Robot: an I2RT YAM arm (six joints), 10 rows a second.
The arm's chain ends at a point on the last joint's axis. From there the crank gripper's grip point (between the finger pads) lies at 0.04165 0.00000 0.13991 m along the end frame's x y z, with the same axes.
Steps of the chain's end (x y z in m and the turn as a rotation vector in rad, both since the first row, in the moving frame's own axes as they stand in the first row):
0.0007 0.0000 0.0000 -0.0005 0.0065 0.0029
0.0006 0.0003 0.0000 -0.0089 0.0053 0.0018
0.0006 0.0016 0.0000 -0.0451 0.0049 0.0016
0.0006 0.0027 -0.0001 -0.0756 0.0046 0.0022
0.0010 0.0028 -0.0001 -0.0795 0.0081 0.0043
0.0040 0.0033 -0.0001 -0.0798 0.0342 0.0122
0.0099 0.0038 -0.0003 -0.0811 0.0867 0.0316
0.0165 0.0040 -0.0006 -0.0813 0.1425 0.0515
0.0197 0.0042 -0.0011 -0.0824 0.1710 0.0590
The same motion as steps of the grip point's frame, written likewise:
0.0016 0.0002 -0.0003 -0.0005 0.0065 0.0029
0.0013 0.0016 -0.0002 -0.0089 0.0053 0.0018
0.0013 0.0080 -0.0003 -0.0451 0.0049 0.0016
0.0012 0.0134 -0.0007 -0.0756 0.0046 0.0022
0.0021 0.0141 -0.0009 -0.0795 0.0081 0.0043
0.0087 0.0149 -0.0021 -0.0798 0.0342 0.0122
0.0216 0.0165 -0.0049 -0.0811 0.0867 0.0316
0.0356 0.0177 -0.0085 -0.0813 0.1425 0.0515
0.0424 0.0185 -0.0108 -0.0824 0.1710 0.0590

